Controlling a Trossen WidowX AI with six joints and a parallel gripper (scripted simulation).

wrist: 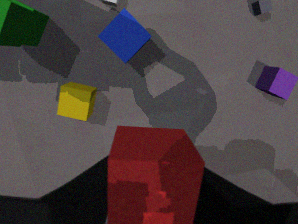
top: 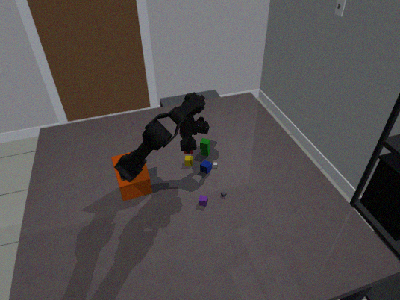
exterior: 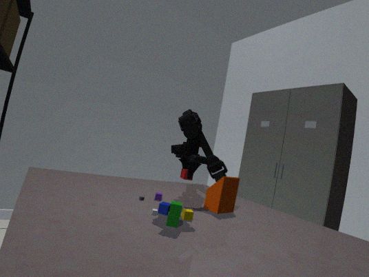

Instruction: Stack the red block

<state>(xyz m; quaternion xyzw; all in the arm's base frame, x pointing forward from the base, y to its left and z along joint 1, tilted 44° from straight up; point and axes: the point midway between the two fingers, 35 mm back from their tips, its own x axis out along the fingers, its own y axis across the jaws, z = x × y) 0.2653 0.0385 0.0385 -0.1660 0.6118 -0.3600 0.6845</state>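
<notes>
Right now the yellow block is 13 cm below my gripper tip, 7 cm to the left of it and 3 cm ahead of it. From my gripper tip the other things lie so: small white block: 14 cm below, 13 cm ahead, 1 cm to the left; blue block: 13 cm below, 8 cm ahead; red block: 1 cm above.
</notes>
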